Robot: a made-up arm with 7 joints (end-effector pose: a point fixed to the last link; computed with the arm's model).
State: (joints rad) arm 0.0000 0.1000 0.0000 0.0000 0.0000 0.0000 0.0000
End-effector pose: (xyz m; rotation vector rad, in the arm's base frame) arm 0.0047 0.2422 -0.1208 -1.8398 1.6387 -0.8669
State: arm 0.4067 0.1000 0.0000 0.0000 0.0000 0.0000 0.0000
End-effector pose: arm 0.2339 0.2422 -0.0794 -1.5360 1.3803 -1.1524
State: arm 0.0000 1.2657 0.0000 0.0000 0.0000 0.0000 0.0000
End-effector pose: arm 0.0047 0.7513 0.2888 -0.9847 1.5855 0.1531
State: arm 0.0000 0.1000 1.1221 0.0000 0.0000 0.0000 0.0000
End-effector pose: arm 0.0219 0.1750 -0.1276 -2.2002 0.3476 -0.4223
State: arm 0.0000 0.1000 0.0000 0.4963 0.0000 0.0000 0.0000
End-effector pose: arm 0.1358 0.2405 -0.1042 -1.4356 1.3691 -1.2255
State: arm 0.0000 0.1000 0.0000 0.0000 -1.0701 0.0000 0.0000
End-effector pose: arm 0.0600 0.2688 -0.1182 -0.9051 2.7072 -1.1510
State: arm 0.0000 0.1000 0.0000 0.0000 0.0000 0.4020 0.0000
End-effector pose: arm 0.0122 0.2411 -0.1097 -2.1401 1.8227 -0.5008
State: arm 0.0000 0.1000 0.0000 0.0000 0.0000 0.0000 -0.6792
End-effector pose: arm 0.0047 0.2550 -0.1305 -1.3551 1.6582 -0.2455
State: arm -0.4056 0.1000 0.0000 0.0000 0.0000 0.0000 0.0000
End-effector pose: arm -0.2217 0.2422 -0.0685 -2.1169 1.8718 -0.5125
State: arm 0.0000 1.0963 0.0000 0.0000 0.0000 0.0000 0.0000
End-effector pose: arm 0.0047 0.7126 0.1961 -1.1153 1.6181 0.0187
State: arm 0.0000 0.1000 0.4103 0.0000 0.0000 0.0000 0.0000
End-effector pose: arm 0.0019 0.2158 -0.1235 -2.0413 1.1742 -0.7164
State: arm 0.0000 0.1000 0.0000 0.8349 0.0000 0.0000 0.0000
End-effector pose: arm 0.2134 0.2358 -0.0575 -1.1458 1.1648 -1.4152
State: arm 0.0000 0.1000 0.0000 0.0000 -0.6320 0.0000 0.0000
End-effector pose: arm 0.0340 0.2653 -0.1185 -1.3615 2.3054 -1.0580
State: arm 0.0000 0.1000 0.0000 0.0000 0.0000 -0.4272 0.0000
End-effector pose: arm 0.0022 0.2436 -0.1349 -1.4935 1.4090 -1.1815
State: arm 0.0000 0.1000 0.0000 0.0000 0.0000 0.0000 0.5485
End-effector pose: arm 0.0047 0.2382 -0.1084 -2.1851 1.4947 -1.4230
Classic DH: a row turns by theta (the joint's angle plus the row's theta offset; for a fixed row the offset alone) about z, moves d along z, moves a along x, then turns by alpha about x. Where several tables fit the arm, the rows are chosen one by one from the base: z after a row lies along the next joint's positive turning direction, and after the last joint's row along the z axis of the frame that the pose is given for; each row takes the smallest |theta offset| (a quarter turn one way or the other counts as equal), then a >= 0, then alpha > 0; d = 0 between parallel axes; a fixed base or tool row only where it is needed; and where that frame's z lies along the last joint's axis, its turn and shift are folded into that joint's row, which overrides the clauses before.
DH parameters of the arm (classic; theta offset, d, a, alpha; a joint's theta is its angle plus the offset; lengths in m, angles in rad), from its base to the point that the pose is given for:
base (fixed): 0 0.4557 0.0187 1.5708
joint 1: 1.5708 -0.186 0.0144 1.5708
joint 2: 1.5708 0.0483 0.0231 1.5708
joint 3: -1.5708 -0.3264 0.0297 -1.5708
joint 4: 0 0.0133 -0.0176 1.5708
joint 5: 0 -0.28 0.019 1.5708
joint 6: 1.5708 0.0546 0.024 1.5708
joint 7: -1.4222 0.0475 0.0194 2.4228
tool (fixed): -0.0934 0.0216 0 0

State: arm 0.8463 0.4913 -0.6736 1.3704 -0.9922 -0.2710 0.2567
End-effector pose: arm 0.4726 0.2413 0.4079 1.3818 1.5434 -0.9909
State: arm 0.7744 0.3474 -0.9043 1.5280 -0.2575 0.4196 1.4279
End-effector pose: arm 0.4085 0.1524 0.3386 -0.4012 -2.1141 1.7476
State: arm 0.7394 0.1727 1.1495 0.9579 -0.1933 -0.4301 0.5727
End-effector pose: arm 0.3986 0.4158 0.1768 -0.2559 0.0286 -1.3133
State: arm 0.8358 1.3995 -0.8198 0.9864 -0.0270 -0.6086 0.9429
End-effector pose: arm 0.2903 0.6693 0.4525 0.3270 2.4472 -1.3221
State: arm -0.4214 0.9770 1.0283 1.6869 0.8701 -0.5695 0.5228
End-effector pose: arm 0.1967 0.5614 0.3395 0.6553 0.4753 -1.5241
